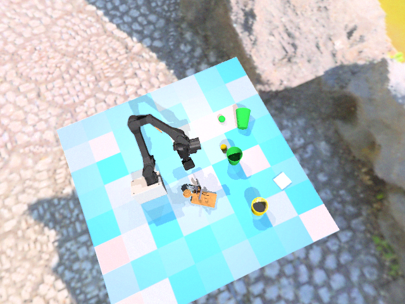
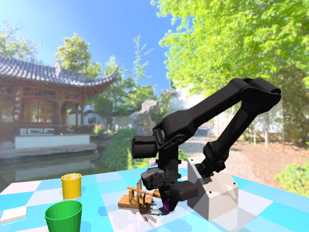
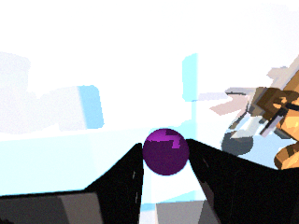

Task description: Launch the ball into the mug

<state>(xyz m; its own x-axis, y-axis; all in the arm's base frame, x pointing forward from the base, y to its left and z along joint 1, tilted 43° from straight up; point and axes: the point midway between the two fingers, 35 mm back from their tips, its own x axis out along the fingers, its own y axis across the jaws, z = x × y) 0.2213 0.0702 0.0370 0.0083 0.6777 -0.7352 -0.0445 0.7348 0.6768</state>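
The wooden catapult is 200 mm to the right of my gripper tip, 50 mm below it and 10 mm behind it. The rest, counted from my gripper tip: thin stick (350 mm to the left, 110 mm behind, 100 mm below); magenta ball (10 mm above); yellow ball (250 mm ahead, 80 mm below, 20 mm to the left).
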